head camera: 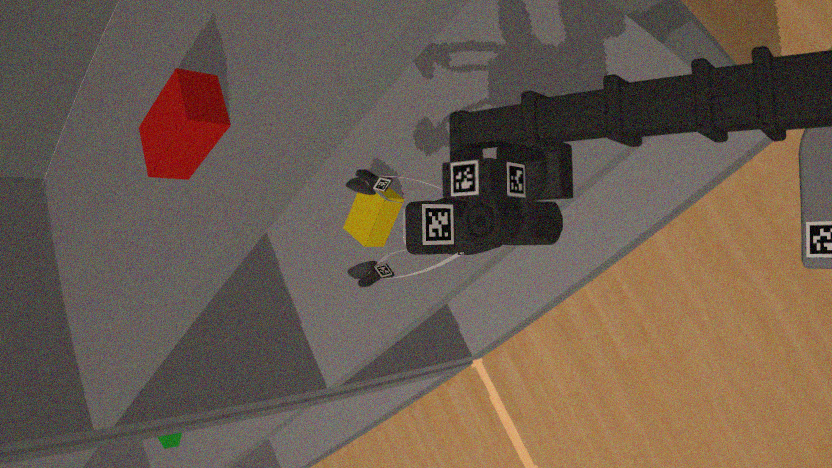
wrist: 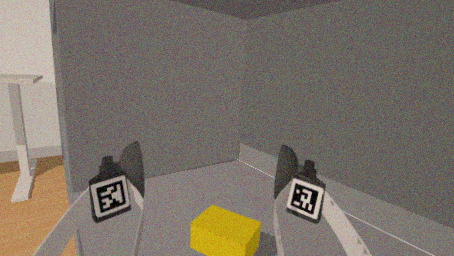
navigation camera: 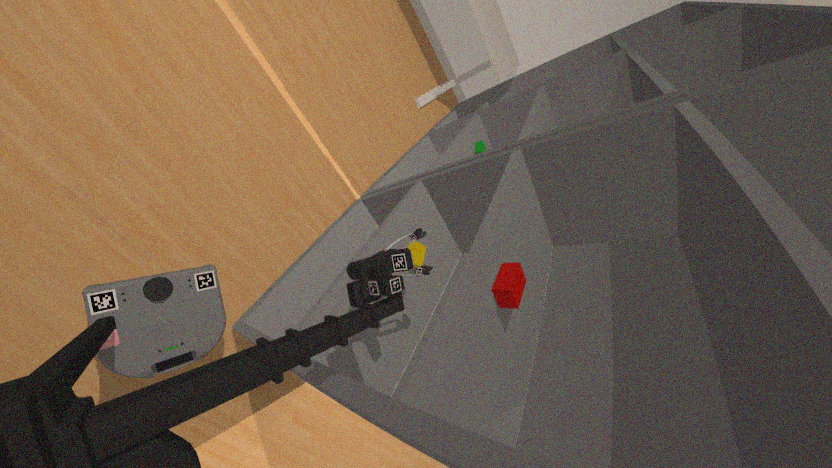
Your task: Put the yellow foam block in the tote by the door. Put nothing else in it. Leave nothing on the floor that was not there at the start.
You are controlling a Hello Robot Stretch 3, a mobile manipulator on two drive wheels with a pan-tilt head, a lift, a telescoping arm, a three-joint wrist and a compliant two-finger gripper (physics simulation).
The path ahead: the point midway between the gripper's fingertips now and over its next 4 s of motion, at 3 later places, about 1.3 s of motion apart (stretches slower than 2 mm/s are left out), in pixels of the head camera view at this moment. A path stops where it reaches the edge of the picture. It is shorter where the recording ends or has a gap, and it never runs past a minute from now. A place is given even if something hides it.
The gripper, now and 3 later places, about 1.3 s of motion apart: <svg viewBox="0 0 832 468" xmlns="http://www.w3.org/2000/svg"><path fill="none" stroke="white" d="M352 228L350 228L383 229L367 229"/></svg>
